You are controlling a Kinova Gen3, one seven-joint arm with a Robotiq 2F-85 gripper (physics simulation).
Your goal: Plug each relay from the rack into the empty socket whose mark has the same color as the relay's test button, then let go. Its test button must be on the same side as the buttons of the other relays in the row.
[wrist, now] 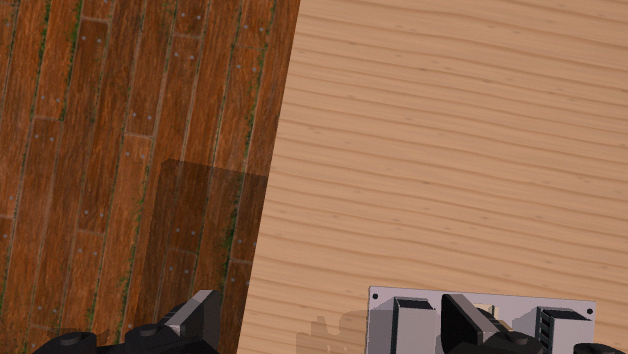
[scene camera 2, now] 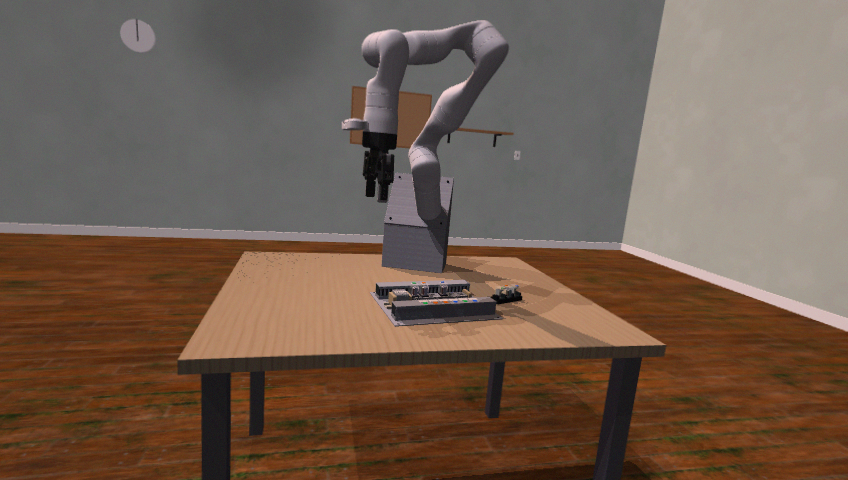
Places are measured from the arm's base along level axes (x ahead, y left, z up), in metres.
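Where they show: gripper, fingertip midpoint: (wrist: pixel 329 316) (scene camera 2: pixel 375 199); arm's base at its link origin: (scene camera 2: pixel 428 209).
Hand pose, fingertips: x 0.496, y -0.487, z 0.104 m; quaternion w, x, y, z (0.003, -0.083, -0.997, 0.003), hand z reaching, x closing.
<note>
Things, the pixels of their centre, and the offset from my fingertips. "pt": a spot on its surface instead. Level surfaces: height alone.
- grey panel at the middle of its body: (scene camera 2: pixel 433 303) dy +0.280, dx -0.132, dz -0.328 m
- black rack at a spot on its surface: (scene camera 2: pixel 507 297) pt dy +0.522, dx -0.072, dz -0.317 m
- front duct at the middle of its body: (scene camera 2: pixel 445 308) dy +0.262, dx -0.049, dz -0.310 m
- rear duct at a spot on its surface: (scene camera 2: pixel 392 289) pt dy +0.189, dx -0.220, dz -0.301 m
- beige end block at the middle of its body: (scene camera 2: pixel 400 297) dy +0.178, dx -0.155, dz -0.305 m
- wooden table at its surface level: dz -0.333 m
My gripper (scene camera 2: pixel 376 196) (wrist: pixel 329 316) is open and empty, pointing down high above the table, left of the robot's base in the scene view. The grey panel (scene camera 2: pixel 416 321) (wrist: pixel 520 306) lies on the table; only its end shows at the wrist view's bottom right. Small relays (scene camera 2: pixel 415 290) (scene camera 2: pixel 443 289) stand in its row between two ducts. Green, orange and blue marks (scene camera 2: pixel 455 301) line the front duct. The black rack (scene camera 2: pixel 507 297) right of the panel holds several pale relays (scene camera 2: pixel 507 290) with small coloured spots. Socket openings and button sides are too small or hidden to tell.
The front duct (scene camera 2: pixel 440 309) and rear duct (scene camera 2: pixel 392 289) rise along the panel's long sides. A beige end block (scene camera 2: pixel 390 295) stands at its left. The grey robot base (scene camera 2: pixel 412 246) stands at the table's back edge. The wooden table (scene camera 2: pixel 285 315) (wrist: pixel 425 150) borders the floor in the wrist view.
</note>
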